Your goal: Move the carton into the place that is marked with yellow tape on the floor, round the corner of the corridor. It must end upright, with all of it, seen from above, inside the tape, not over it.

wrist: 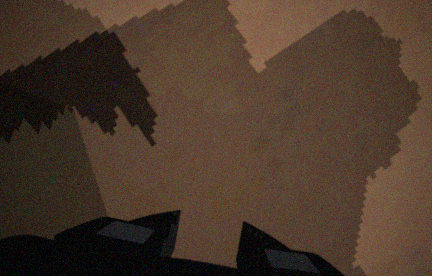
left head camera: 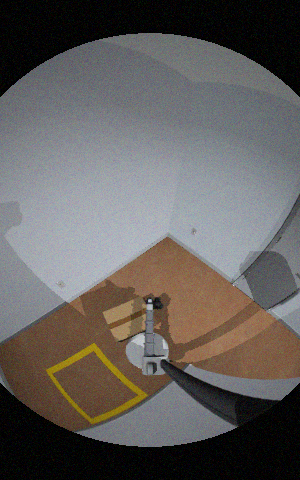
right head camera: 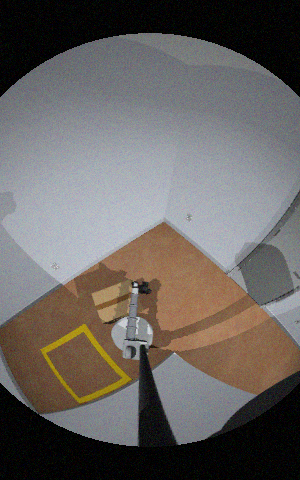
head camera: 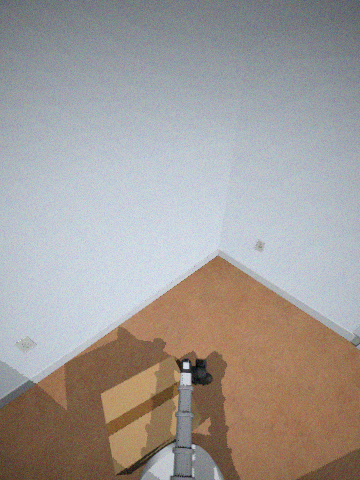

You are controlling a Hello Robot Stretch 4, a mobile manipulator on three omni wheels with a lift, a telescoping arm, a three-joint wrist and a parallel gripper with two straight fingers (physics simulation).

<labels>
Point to a yellow tape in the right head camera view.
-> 125, 378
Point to a carton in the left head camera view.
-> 127, 319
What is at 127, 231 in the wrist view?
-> My gripper.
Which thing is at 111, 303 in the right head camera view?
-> A carton.
</labels>
